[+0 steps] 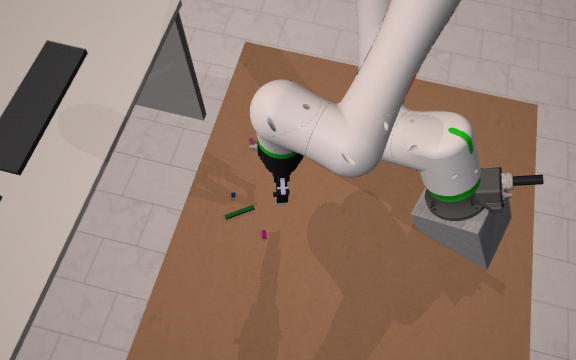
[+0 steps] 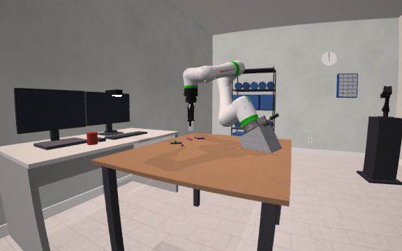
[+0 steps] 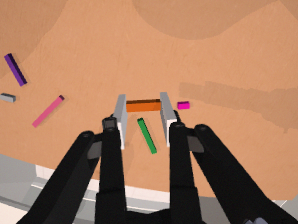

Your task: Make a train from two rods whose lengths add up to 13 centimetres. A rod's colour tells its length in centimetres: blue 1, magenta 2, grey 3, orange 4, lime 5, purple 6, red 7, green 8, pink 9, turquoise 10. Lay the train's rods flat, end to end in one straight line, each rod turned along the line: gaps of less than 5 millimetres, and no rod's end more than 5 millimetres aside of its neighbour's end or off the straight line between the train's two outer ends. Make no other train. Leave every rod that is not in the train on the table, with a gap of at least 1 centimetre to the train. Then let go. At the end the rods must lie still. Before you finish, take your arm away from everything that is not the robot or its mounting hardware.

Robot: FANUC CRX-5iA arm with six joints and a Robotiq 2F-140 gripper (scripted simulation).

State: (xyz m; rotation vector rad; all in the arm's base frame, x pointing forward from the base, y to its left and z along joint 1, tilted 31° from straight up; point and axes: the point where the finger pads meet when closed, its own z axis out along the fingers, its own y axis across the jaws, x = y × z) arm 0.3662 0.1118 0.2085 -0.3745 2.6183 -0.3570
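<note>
Right now the magenta rod is 120 mm below my hand, 80 mm to the left of it and 30 mm ahead of it. Round my hand: tiny blue rod: 130 mm ahead, 120 mm below, 20 mm to the right; green rod: 120 mm below, 100 mm ahead, 30 mm to the left; orange rod: 30 mm below.
</note>
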